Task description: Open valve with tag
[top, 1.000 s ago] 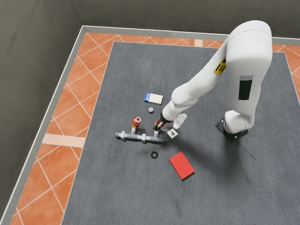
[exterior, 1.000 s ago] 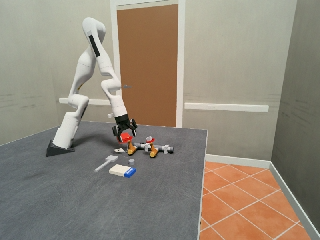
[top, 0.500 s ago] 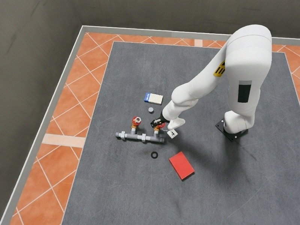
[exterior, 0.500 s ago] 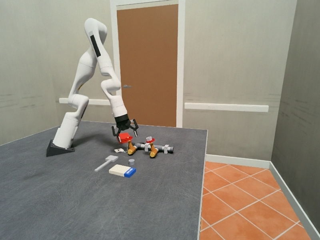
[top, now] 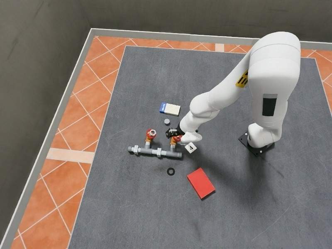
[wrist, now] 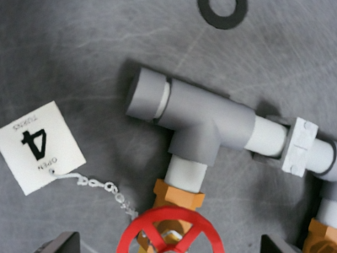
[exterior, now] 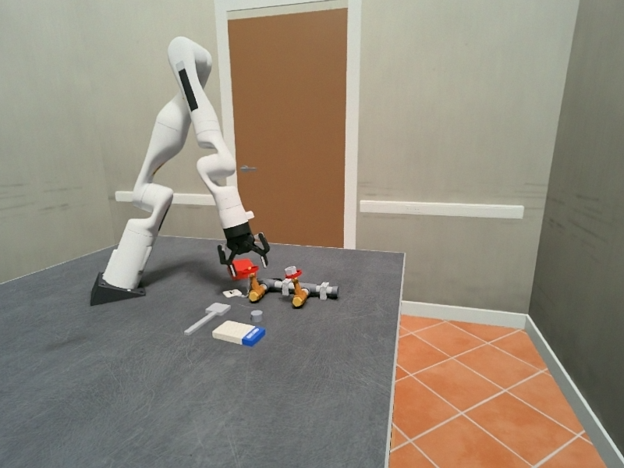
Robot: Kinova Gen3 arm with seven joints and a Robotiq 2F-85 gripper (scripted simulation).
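Right now the white tag is 90 mm below my hand, 70 mm behind it and 20 mm to the left of it. Also, from my hand: grey paddle: 130 mm to the right, 90 mm below, 60 mm behind; blue box: 210 mm to the right, 80 mm below, 50 mm ahead; red block: 200 mm to the left, 120 mm behind, 80 mm below.
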